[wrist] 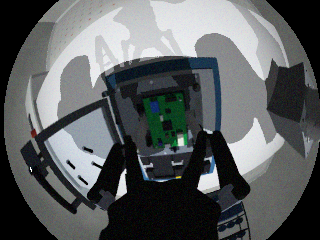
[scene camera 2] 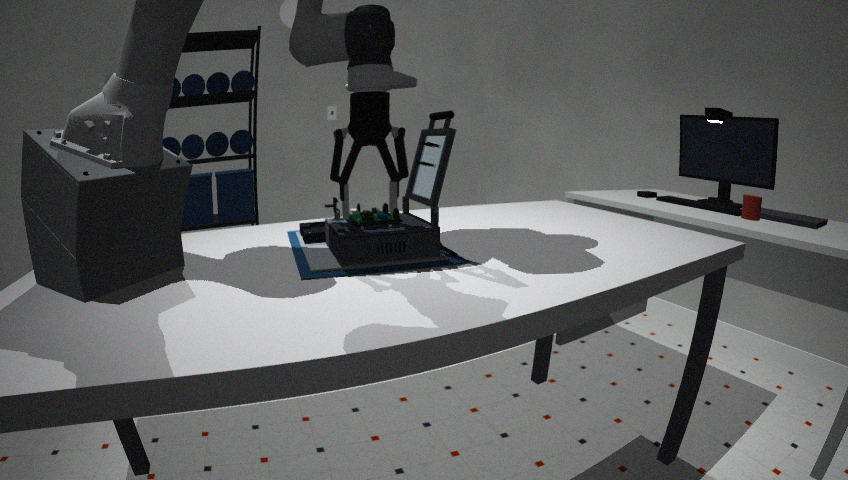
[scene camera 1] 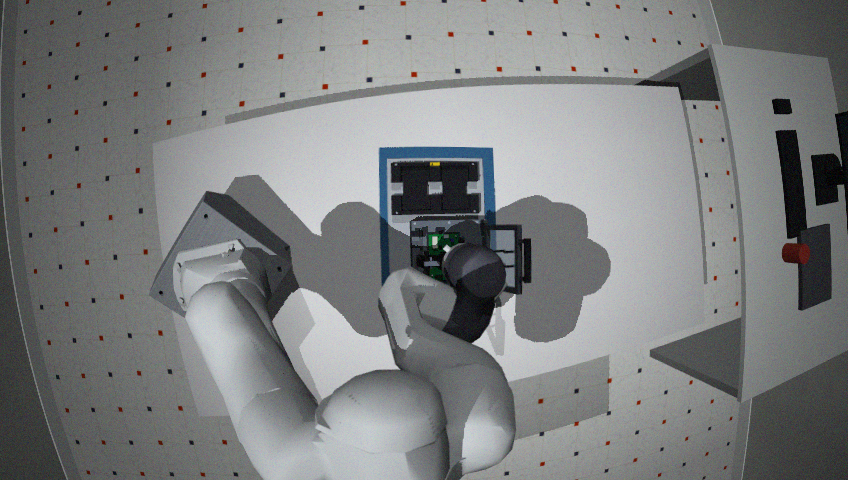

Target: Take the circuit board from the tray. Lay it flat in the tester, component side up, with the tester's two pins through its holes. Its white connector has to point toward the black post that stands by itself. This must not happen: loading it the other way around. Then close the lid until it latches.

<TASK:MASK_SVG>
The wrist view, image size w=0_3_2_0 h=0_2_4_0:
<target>gripper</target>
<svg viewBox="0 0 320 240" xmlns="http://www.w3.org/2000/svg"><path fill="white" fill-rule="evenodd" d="M222 133L216 130L212 134L208 134L198 124L193 114L188 114L189 128L194 138L195 146L182 177L163 182L144 180L137 153L140 152L147 131L144 120L140 121L132 135L123 137L125 147L124 144L120 145L120 143L115 143L112 146L96 183L87 193L88 200L108 213L109 224L101 231L99 240L219 240L217 224L221 213L230 207L237 206L250 193L250 186L240 175ZM125 161L127 193L116 200L115 197ZM206 147L211 147L221 190L218 195L218 202L215 202L197 189L204 164Z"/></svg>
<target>green circuit board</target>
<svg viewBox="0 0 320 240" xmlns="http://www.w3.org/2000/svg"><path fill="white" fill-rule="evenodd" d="M183 93L143 99L155 149L156 145L158 146L157 148L187 145Z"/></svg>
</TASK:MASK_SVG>
